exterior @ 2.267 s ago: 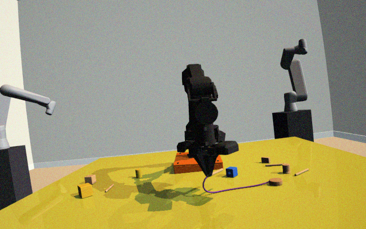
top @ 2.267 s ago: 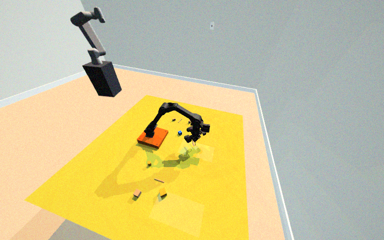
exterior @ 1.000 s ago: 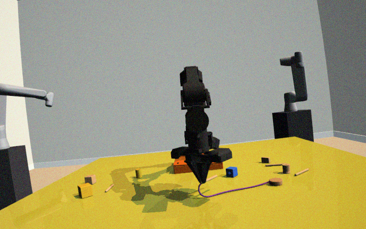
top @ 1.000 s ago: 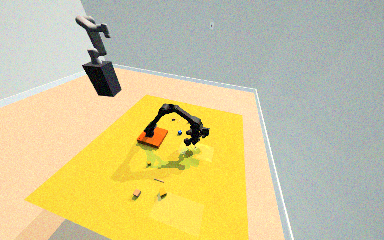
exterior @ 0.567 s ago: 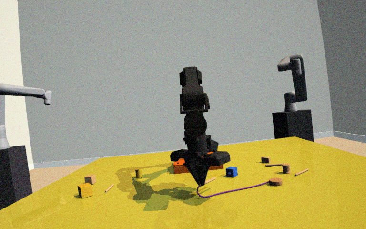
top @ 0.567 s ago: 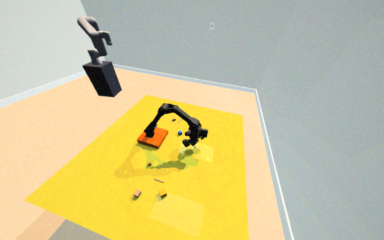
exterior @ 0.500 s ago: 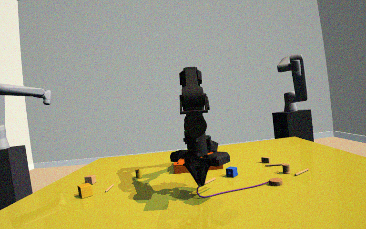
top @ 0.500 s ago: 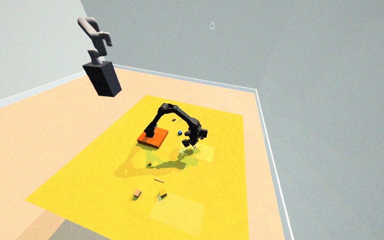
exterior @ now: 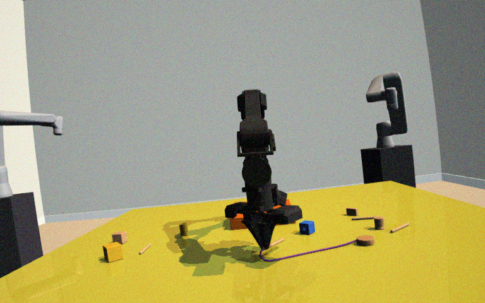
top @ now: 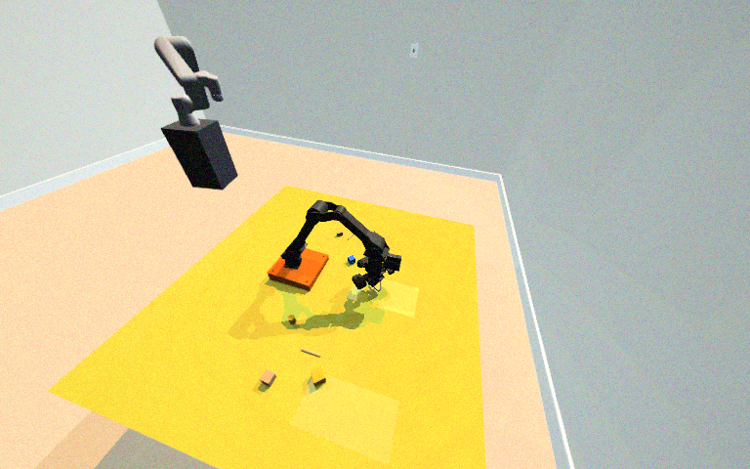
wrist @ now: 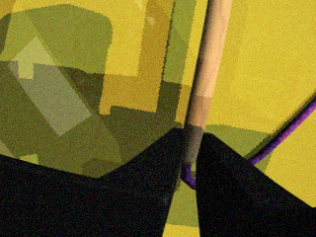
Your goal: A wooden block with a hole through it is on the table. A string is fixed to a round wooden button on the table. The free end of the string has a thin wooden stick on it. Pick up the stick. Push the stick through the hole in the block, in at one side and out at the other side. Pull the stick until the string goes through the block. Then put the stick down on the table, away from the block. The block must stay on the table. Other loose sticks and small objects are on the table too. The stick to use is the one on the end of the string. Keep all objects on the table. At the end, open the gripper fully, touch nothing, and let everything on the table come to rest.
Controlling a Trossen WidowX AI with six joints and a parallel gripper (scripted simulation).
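My gripper tip is 120 mm past the blue block and 140 mm to the right of it. Round my gripper tip: yellow cylinder 300 mm behind, 200 mm to the right; wooden cylinder 40 mm behind, 320 mm to the left; round wooden button 40 mm ahead, 230 mm to the left, 10 mm below.
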